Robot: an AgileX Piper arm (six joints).
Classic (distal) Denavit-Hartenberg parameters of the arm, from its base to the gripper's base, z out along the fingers. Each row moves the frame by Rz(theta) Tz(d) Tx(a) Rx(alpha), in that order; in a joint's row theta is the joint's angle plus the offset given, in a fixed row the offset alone. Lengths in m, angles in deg.
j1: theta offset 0  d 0.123  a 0  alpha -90
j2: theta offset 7.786  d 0  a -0.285  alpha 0
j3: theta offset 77.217  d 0  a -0.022  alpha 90
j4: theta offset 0  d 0.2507  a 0  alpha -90
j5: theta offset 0  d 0  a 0  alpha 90
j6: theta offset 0  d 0.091  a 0  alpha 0
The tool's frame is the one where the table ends.
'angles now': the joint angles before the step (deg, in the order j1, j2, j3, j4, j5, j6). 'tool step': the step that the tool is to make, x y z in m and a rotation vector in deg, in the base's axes. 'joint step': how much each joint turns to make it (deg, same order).
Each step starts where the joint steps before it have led.
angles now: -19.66, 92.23, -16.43, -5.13, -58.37, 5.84
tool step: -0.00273, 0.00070, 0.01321, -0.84, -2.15, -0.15
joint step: 0.00, -3.65, -0.01, 0.11, 1.35, 0.00
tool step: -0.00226, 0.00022, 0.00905, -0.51, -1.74, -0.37
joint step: 0.00, -2.41, 0.01, 0.38, 0.60, -0.01
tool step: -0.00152, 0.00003, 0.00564, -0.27, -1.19, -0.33
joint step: 0.00, -1.46, 0.00, 0.36, 0.25, 0.01
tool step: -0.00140, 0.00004, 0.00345, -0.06, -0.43, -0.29
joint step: 0.00, -1.11, 0.01, 0.30, 0.68, -0.01
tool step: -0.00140, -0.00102, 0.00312, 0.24, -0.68, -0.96
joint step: 0.00, -0.88, 0.00, 1.08, 0.33, -0.04
